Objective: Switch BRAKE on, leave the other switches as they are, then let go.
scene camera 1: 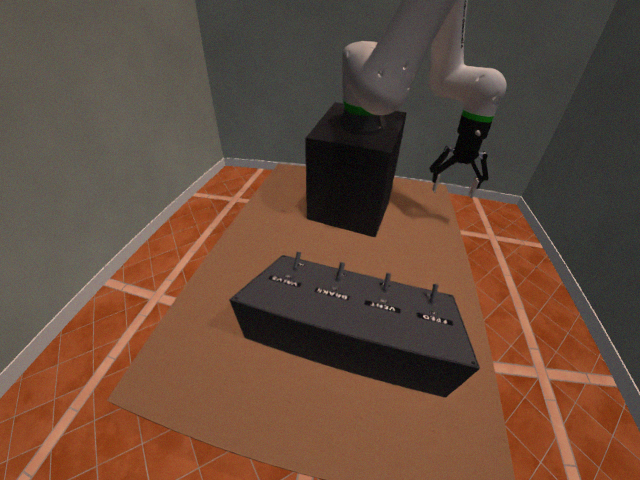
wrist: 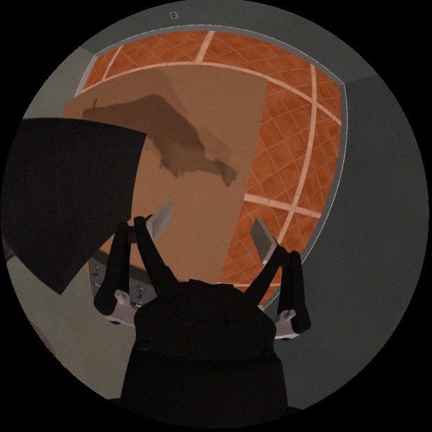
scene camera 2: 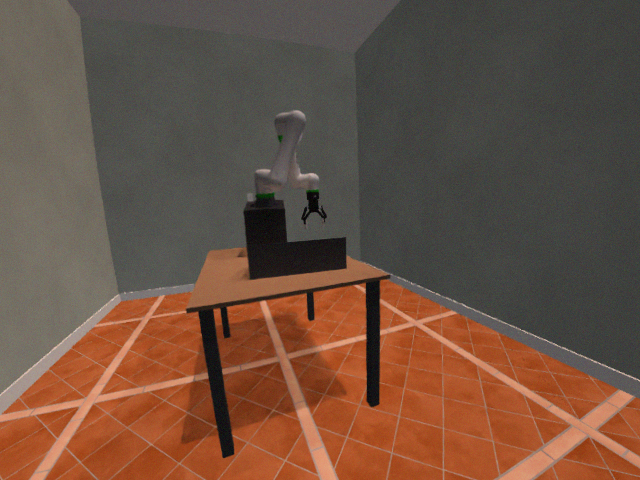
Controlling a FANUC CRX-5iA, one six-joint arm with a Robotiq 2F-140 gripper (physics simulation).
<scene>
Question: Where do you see a dark switch box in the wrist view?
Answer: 139,283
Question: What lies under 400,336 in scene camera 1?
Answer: A dark switch box.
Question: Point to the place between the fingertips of my gripper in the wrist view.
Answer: At 212,217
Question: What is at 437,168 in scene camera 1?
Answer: My gripper.
</scene>
